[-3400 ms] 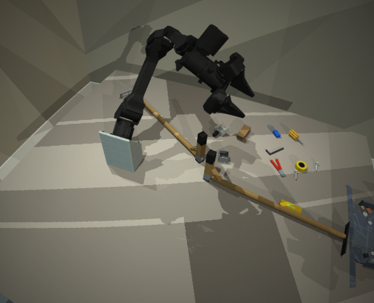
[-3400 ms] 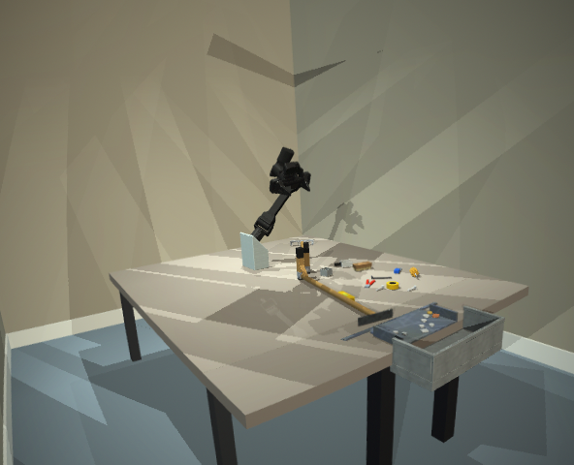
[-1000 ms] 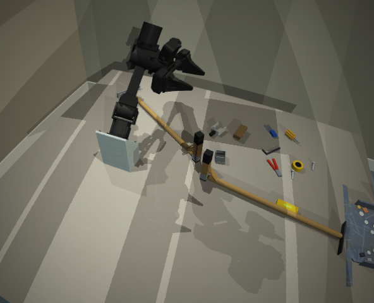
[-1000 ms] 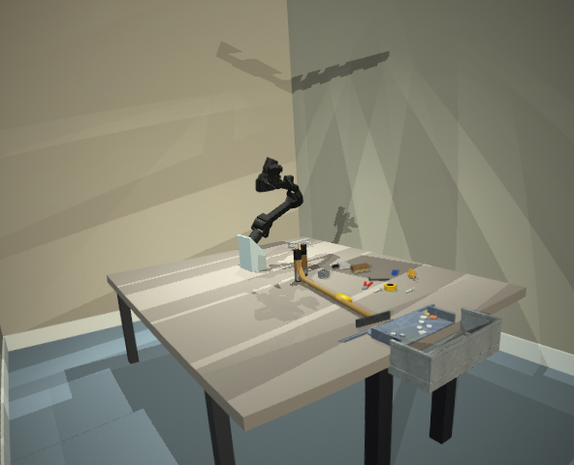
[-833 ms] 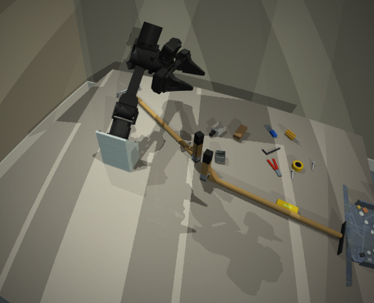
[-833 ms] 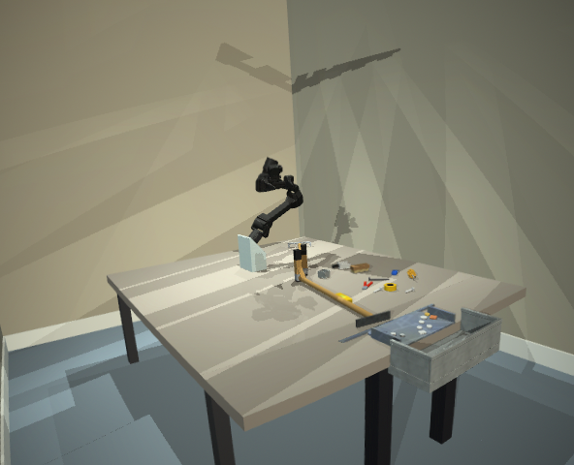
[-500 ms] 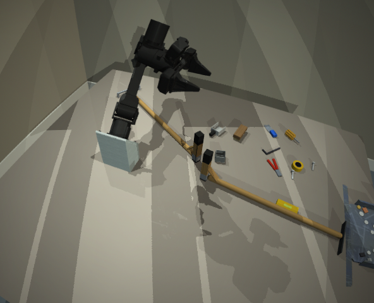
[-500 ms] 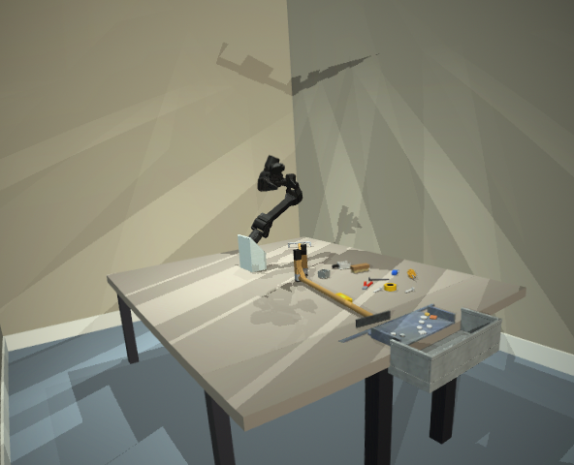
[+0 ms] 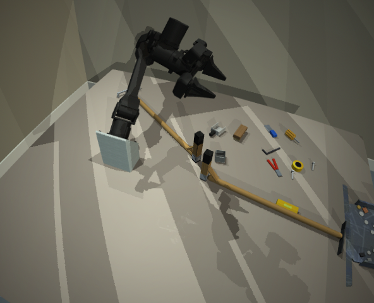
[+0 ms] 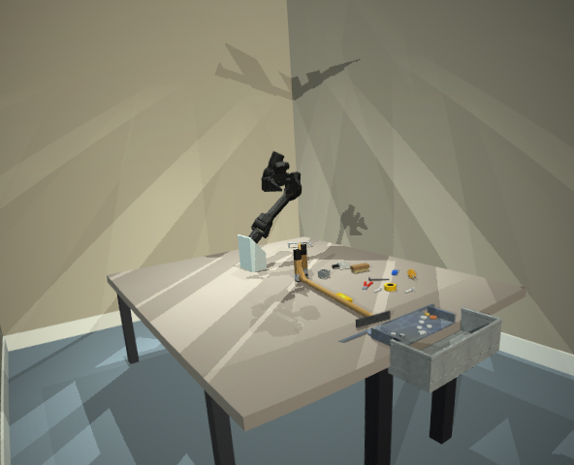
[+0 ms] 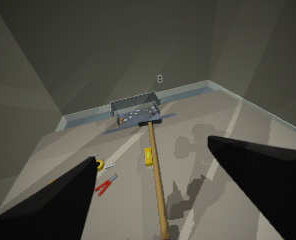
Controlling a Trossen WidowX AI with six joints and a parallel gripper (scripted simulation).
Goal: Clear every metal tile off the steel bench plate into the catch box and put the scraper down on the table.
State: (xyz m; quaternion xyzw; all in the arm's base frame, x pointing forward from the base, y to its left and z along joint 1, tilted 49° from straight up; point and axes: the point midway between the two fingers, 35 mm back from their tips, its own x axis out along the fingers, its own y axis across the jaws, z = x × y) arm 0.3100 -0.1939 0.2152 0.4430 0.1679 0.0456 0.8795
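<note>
My gripper tip is now 36 cm above the long scraper, 27 cm short of it and 3 cm to the left of it. From my gripper tip the other things lie so: small grey box (41 cm below, 14 cm to the left, 2 cm ahead); then yellow spirit level (40 cm below, 33 cm ahead); then wooden block (41 cm below, 32 cm to the left, 7 cm ahead).
</note>
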